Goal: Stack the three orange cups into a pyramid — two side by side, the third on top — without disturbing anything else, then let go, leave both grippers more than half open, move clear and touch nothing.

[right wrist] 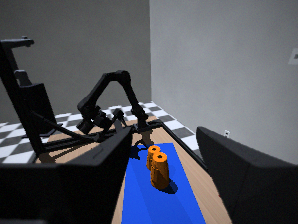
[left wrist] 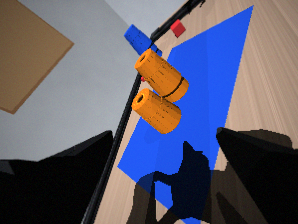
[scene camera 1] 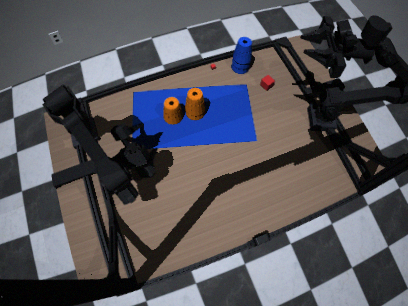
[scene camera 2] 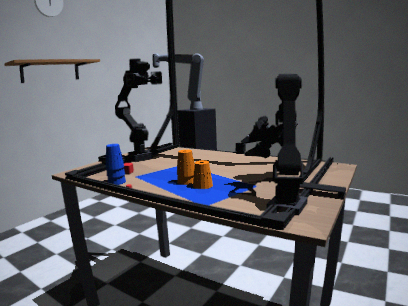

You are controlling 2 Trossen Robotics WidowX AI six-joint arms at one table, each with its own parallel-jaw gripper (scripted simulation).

Scene:
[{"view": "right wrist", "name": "my right gripper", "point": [164,132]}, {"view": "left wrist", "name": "my left gripper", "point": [163,133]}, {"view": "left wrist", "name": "orange cup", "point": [164,116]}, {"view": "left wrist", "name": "orange cup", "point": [157,72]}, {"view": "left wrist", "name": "mat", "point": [176,168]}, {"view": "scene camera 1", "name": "my left gripper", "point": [149,136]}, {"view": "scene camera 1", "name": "my right gripper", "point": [302,43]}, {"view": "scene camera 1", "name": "mat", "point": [228,118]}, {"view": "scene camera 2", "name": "my left gripper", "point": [242,148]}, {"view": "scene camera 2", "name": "mat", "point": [223,188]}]

